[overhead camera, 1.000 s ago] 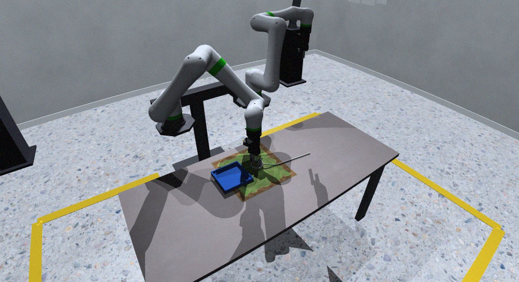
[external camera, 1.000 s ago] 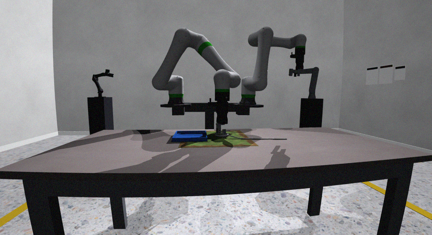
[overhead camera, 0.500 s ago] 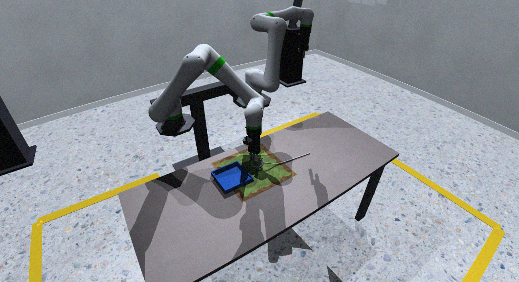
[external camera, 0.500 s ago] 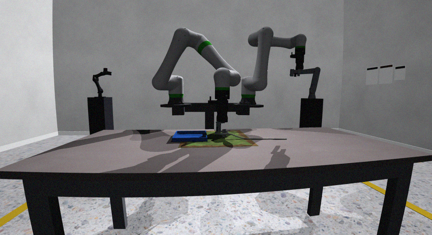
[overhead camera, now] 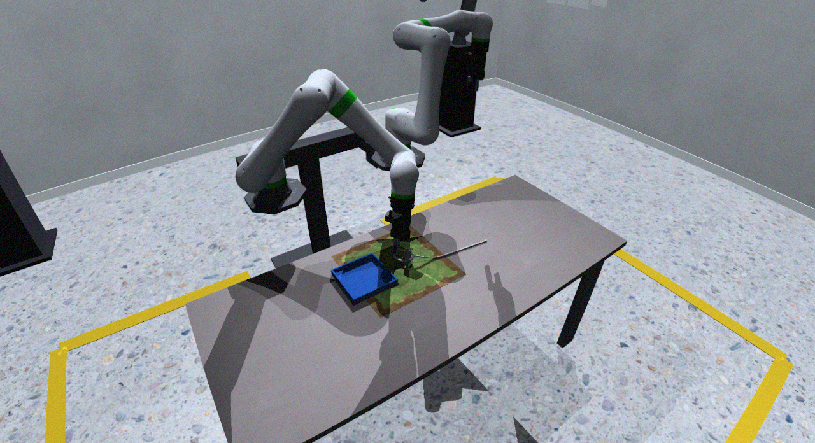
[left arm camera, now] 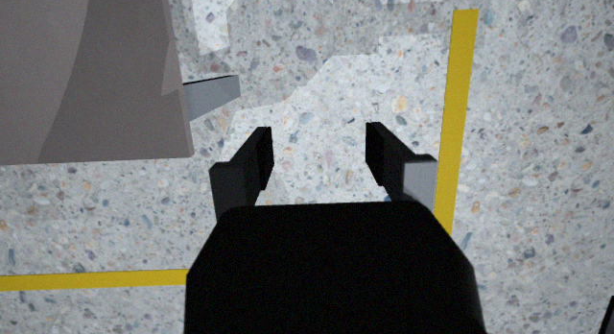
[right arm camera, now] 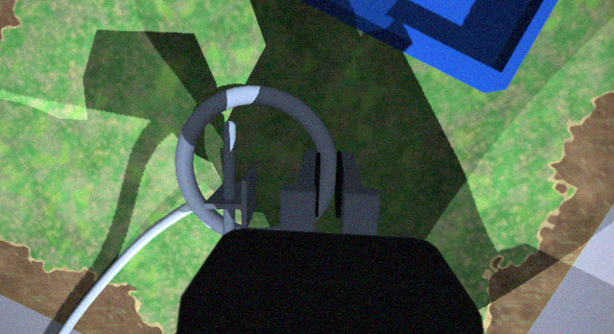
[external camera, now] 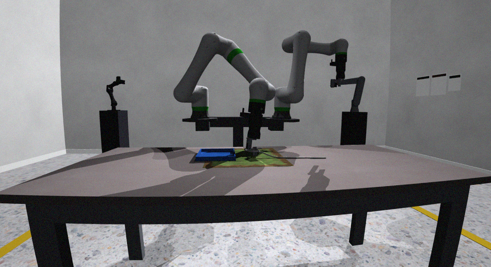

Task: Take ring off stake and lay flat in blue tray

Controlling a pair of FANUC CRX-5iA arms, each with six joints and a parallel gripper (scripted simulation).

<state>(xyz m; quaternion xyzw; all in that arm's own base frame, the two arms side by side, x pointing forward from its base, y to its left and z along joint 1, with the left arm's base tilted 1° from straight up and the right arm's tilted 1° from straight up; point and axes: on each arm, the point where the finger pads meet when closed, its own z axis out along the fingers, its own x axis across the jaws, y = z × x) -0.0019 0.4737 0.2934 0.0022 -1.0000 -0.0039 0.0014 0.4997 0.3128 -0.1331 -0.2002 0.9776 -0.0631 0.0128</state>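
Note:
The grey ring is 3 cm ahead of my right hand, 1 cm to the left of it and 1 cm below it. From my right hand the other things lie so: stake: 4 cm ahead, 3 cm to the left, 2 cm below; brown mat: 6 cm below, 4 cm ahead, 2 cm to the right; blue tray: 17 cm to the right, 4 cm ahead, 3 cm below.

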